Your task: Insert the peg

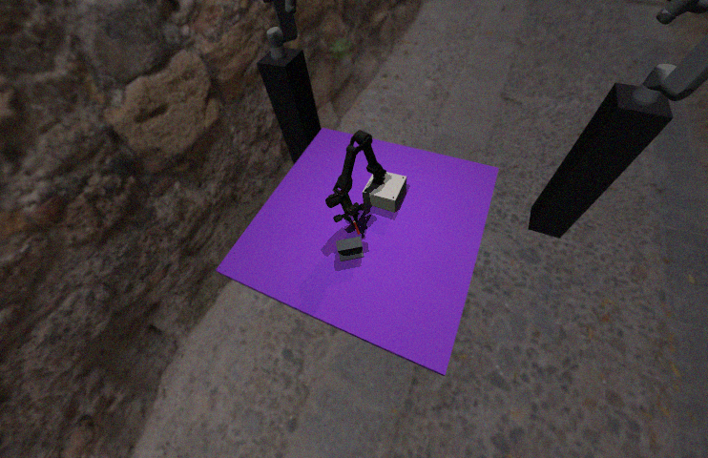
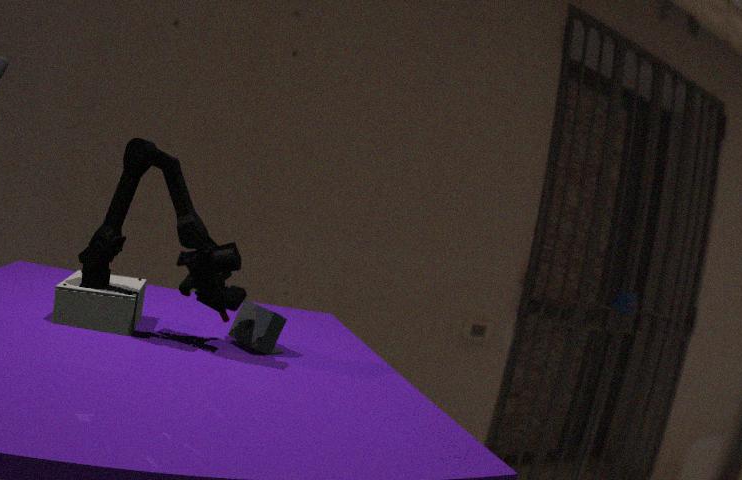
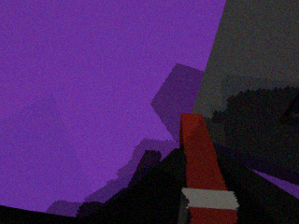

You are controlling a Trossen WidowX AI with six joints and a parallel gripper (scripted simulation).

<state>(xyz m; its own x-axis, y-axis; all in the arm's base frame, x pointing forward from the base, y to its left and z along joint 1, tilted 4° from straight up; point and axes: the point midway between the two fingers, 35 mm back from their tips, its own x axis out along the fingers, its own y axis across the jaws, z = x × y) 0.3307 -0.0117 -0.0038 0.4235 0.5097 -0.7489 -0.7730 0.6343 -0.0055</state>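
Right now my gripper tip is 10 cm short of the grey sloped panel and 3 cm above it. The rest, counted from my gripper tip: red peg: 1 cm to the right, 1 cm behind, 1 cm above.
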